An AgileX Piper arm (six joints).
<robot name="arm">
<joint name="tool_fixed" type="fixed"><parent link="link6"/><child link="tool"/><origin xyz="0 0 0" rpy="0 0 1.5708"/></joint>
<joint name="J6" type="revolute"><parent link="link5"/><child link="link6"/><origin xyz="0.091 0 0" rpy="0 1.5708 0"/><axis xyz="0 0 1"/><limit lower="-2.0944" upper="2.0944"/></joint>
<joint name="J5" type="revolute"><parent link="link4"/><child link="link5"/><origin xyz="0 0 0" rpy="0 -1.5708 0"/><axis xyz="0 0 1"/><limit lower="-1.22" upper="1.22"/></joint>
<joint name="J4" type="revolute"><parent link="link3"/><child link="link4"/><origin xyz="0.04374 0.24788 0" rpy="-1.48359 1.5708 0"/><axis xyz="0 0 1"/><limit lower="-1.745" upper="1.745"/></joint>
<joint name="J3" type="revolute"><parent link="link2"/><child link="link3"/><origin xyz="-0.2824 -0.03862 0" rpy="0 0 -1.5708"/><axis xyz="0 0 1"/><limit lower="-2.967" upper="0"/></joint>
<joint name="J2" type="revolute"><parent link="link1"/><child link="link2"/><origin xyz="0 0 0" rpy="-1.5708 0 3.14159"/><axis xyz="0 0 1"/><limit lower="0" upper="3.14"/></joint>
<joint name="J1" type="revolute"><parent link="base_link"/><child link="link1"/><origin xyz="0 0 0.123" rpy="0 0 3.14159"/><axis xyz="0 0 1"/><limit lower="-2.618" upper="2.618"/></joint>
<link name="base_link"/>
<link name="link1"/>
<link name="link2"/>
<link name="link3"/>
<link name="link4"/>
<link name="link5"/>
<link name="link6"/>
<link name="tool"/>
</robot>
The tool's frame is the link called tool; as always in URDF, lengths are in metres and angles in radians.
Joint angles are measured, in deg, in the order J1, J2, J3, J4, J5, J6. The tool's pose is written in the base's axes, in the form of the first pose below.
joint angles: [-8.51 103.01 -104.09 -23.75 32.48 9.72]
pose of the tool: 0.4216 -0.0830 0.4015 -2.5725 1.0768 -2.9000
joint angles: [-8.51 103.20 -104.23 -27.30 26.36 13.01]
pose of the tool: 0.4265 -0.0826 0.4102 -2.4330 1.1671 -2.7549
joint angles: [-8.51 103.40 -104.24 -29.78 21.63 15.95]
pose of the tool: 0.4301 -0.0812 0.4158 -2.3125 1.2332 -2.6211
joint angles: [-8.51 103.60 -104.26 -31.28 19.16 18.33]
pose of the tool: 0.4322 -0.0804 0.4181 -2.2559 1.2724 -2.5567
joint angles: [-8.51 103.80 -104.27 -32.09 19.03 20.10]
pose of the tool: 0.4332 -0.0808 0.4170 -2.2882 1.2857 -2.5936
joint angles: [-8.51 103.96 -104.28 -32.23 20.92 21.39]
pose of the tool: 0.4330 -0.0823 0.4134 -2.4019 1.2766 -2.7248
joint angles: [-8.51 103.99 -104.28 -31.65 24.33 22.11]
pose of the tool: 0.4312 -0.0844 0.4085 -2.5478 1.2450 -2.8972
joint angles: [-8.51 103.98 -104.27 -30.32 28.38 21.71]
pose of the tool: 0.4285 -0.0862 0.4029 -2.6602 1.1923 -3.0347
